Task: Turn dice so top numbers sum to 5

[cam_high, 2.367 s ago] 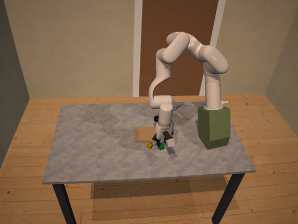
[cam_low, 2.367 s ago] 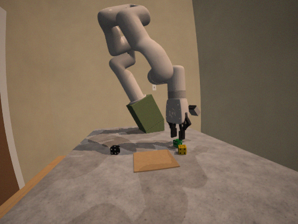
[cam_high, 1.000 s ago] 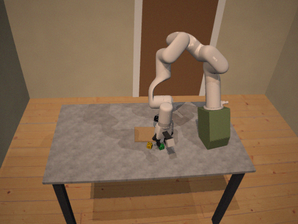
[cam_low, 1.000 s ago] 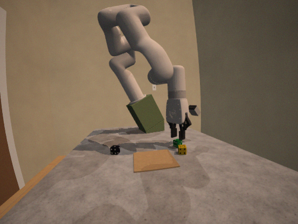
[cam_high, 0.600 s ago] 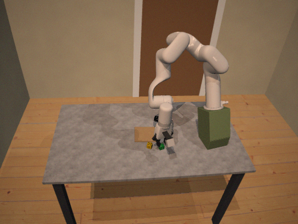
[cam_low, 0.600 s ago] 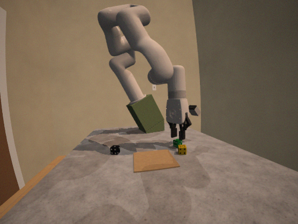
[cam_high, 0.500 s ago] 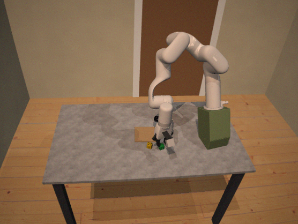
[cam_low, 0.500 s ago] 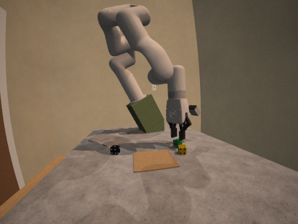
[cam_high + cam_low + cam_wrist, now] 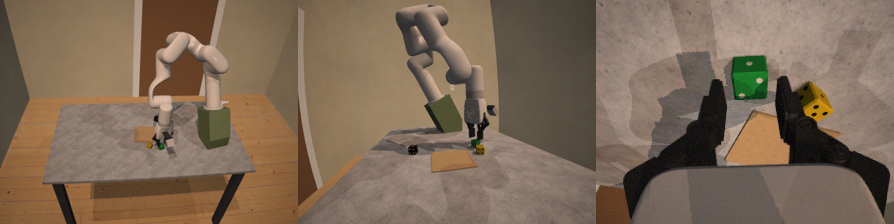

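Now: the green die 4 cm below my hand. Round my hand: tan mat: 8 cm ahead, 13 cm to the right, 5 cm below; yellow die: 7 cm ahead, 2 cm to the right, 4 cm below; black die: 2 cm behind, 27 cm to the right, 4 cm below.
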